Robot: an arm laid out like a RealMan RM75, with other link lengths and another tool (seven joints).
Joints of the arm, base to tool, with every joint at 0 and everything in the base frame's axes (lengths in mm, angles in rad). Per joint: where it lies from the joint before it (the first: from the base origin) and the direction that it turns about. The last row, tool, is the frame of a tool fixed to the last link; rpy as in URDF.
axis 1: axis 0 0 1 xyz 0.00 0.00 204.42
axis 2: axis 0 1 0 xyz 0.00 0.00 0.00
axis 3: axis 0 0 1 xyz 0.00 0.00 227.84
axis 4: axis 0 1 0 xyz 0.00 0.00 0.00
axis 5: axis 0 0 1 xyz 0.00 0.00 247.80
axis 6: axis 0 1 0 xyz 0.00 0.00 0.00
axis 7: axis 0 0 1 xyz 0.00 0.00 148.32
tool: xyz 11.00 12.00 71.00 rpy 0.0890 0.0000 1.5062
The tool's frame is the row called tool.
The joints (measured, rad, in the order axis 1, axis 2, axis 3, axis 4, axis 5, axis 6, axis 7), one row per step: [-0.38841, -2.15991, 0.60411, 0.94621, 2.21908, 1.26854, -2.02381]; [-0.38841, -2.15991, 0.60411, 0.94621, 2.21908, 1.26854, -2.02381]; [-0.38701, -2.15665, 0.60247, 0.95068, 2.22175, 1.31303, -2.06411]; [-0.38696, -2.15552, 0.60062, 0.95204, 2.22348, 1.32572, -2.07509]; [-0.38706, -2.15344, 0.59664, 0.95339, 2.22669, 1.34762, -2.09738]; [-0.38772, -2.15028, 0.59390, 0.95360, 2.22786, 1.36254, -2.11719]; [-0.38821, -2.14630, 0.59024, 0.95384, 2.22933, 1.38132, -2.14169]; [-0.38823, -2.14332, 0.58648, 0.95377, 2.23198, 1.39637, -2.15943]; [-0.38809, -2.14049, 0.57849, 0.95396, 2.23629, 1.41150, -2.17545]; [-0.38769, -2.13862, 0.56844, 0.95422, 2.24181, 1.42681, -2.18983]
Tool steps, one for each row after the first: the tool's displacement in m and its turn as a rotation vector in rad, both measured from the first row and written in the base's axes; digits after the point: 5 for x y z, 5 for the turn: [0.00000, 0.00000, 0.00000, 0.00000, 0.00000, 0.00000]; [0.00447, -0.00537, -0.00122, -0.03042, -0.03995, 0.01530]; [0.00548, -0.00689, -0.00125, -0.03867, -0.05033, 0.02003]; [0.00702, -0.00958, -0.00130, -0.05312, -0.07072, 0.03179]; [0.00799, -0.01103, -0.00062, -0.06224, -0.08686, 0.04313]; [0.00905, -0.01298, 0.00030, -0.07372, -0.10682, 0.05767]; [0.00943, -0.01489, 0.00089, -0.08343, -0.12112, 0.06930]; [0.00901, -0.01697, 0.00217, -0.09072, -0.13465, 0.08221]; [0.00829, -0.01936, 0.00333, -0.09755, -0.14799, 0.09539]
